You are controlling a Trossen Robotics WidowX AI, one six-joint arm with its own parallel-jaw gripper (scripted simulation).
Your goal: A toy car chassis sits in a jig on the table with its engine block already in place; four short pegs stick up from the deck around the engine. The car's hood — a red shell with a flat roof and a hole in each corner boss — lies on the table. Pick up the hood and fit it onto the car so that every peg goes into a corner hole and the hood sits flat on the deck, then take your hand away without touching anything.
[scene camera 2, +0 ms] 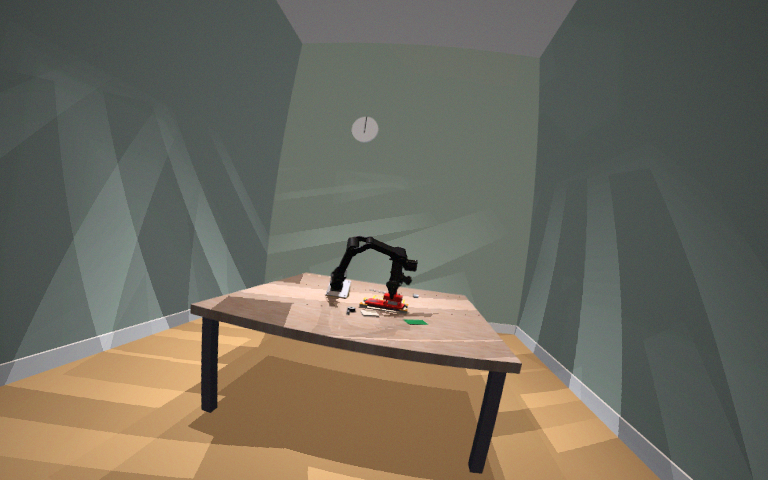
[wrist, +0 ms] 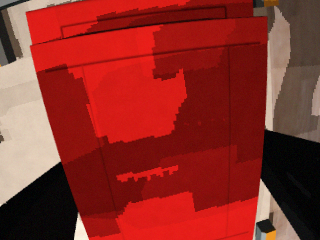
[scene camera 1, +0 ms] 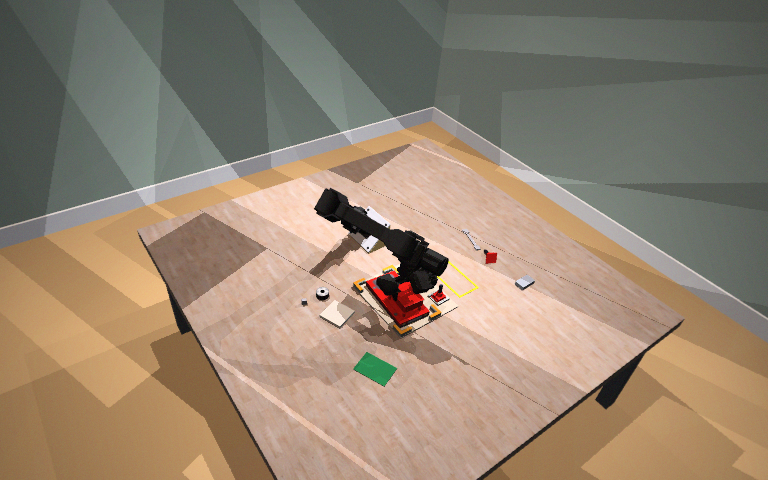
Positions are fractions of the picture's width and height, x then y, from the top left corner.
Labels:
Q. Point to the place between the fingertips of the gripper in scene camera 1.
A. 0.53, 0.62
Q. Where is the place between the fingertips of the gripper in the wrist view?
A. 0.51, 0.64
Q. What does the gripper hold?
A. A red hood.

